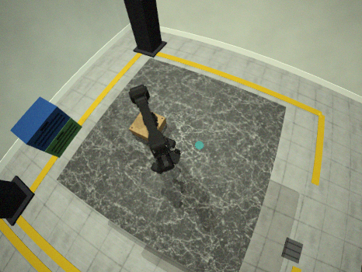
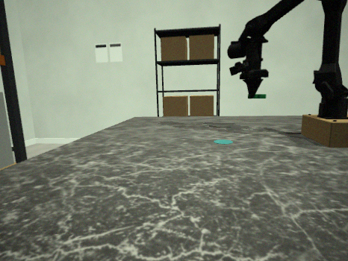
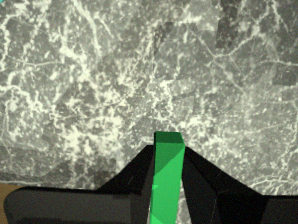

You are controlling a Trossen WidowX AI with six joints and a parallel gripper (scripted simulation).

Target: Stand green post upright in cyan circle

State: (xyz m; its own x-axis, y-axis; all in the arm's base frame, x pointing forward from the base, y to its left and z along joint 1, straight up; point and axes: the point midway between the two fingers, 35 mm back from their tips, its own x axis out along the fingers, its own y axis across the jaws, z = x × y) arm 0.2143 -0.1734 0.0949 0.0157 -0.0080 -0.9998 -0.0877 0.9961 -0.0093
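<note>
Right now the cyan circle is 22 cm to the left of my hand, 17 cm below it and 12 cm ahead of it. From my hand the other things lie so: green post (3 cm below, 2 cm behind).
</note>
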